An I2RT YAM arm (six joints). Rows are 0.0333 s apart.
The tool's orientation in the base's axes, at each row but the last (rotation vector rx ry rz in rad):
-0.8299, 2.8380, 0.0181
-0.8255, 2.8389, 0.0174
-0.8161, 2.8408, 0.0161
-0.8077, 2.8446, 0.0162
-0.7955, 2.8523, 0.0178
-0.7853, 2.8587, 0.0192
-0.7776, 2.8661, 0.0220
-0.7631, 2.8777, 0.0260
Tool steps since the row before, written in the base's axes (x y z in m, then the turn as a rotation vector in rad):
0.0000, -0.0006, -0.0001, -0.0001, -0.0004, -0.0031
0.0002, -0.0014, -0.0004, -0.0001, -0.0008, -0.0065
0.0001, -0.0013, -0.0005, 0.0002, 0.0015, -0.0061
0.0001, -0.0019, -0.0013, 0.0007, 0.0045, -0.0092
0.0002, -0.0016, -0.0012, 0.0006, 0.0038, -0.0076
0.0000, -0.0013, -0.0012, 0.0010, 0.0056, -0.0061
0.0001, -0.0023, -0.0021, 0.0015, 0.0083, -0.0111
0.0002, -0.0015, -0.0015, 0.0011, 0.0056, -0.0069
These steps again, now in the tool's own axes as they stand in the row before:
0.0003, -0.0005, 0.0001, 0.0009, -0.0002, 0.0030
0.0006, -0.0013, 0.0003, 0.0017, -0.0004, 0.0063
0.0007, -0.0011, 0.0004, 0.0001, 0.0014, 0.0061
0.0011, -0.0016, 0.0012, -0.0013, 0.0038, 0.0094
0.0009, -0.0014, 0.0011, -0.0011, 0.0032, 0.0078
0.0009, -0.0011, 0.0011, -0.0026, 0.0045, 0.0065
0.0014, -0.0020, 0.0019, -0.0036, 0.0068, 0.0117
0.0008, -0.0014, 0.0014, -0.0026, 0.0045, 0.0073

